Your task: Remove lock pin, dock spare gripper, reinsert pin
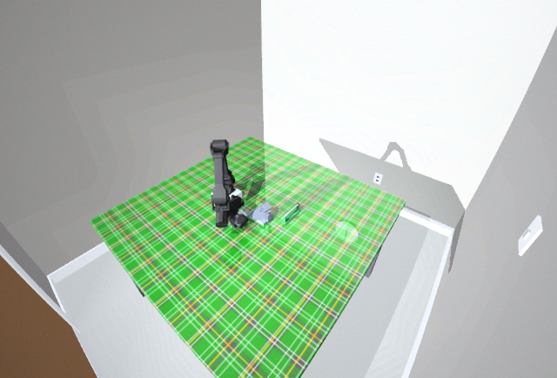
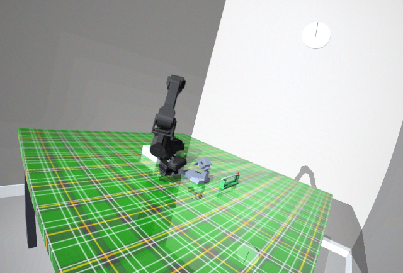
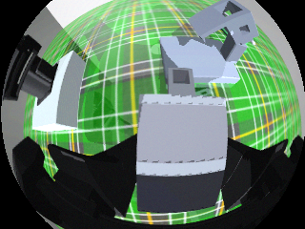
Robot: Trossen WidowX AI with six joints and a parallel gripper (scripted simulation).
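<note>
The light grey mount is 9 cm ahead of my gripper tip, 9 cm to the left of it and 3 cm above it. From my gripper tip the other things lie so: spare gripper (2 cm above); then green u-shaped cradle (21 cm ahead, 18 cm to the left).
</note>
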